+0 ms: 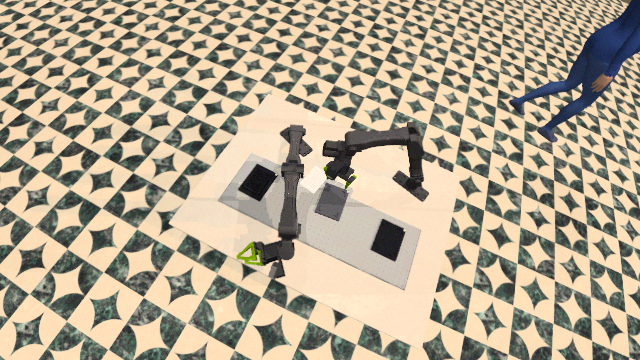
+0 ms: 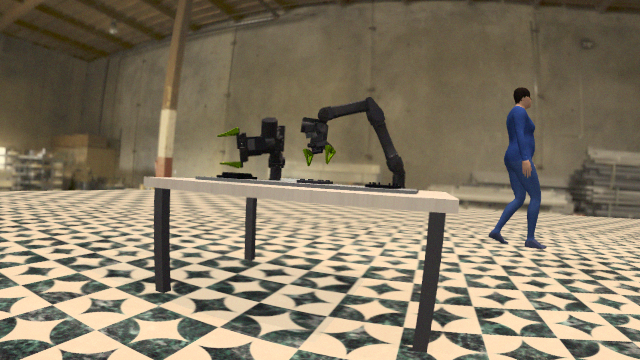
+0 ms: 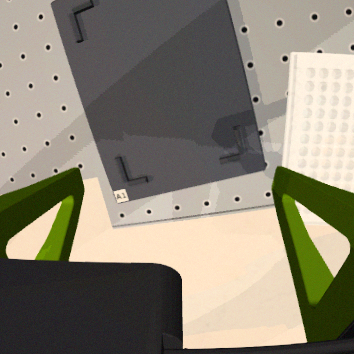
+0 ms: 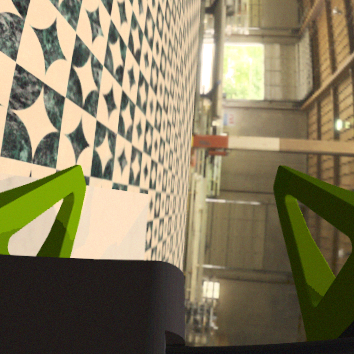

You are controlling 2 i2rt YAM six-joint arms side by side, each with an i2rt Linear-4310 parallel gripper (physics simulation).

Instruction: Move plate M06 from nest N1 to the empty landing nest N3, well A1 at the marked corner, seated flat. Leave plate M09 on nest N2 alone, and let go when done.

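Note:
A white well plate (image 1: 313, 179) (image 3: 325, 125) lies beside the dark grey middle nest (image 1: 332, 201) (image 3: 165, 90), overlapping the pegboard's edge; its label is not readable. The nest is bare, with black corner brackets and an A1 mark at one corner. Two black rectangular pieces, one at the left (image 1: 258, 182) (image 2: 236, 175) and one at the right (image 1: 388, 240) (image 2: 382, 185), sit on the pegboard; I cannot read which is which. My left gripper (image 1: 337, 178) (image 2: 318, 163) (image 3: 177, 177) is open above the nest's A1 end. My right gripper (image 1: 244, 257) (image 2: 219, 149) (image 4: 179, 175) is open, raised and pointing sideways, away from the plates.
The perforated pegboard (image 1: 325, 240) (image 3: 30, 65) lies on the pale table (image 1: 430, 210) (image 2: 440, 202). The right arm (image 1: 290, 200) reaches across the pegboard between the left black piece and the middle nest. A person in blue (image 1: 595, 65) (image 2: 520, 145) stands on the floor away from the table.

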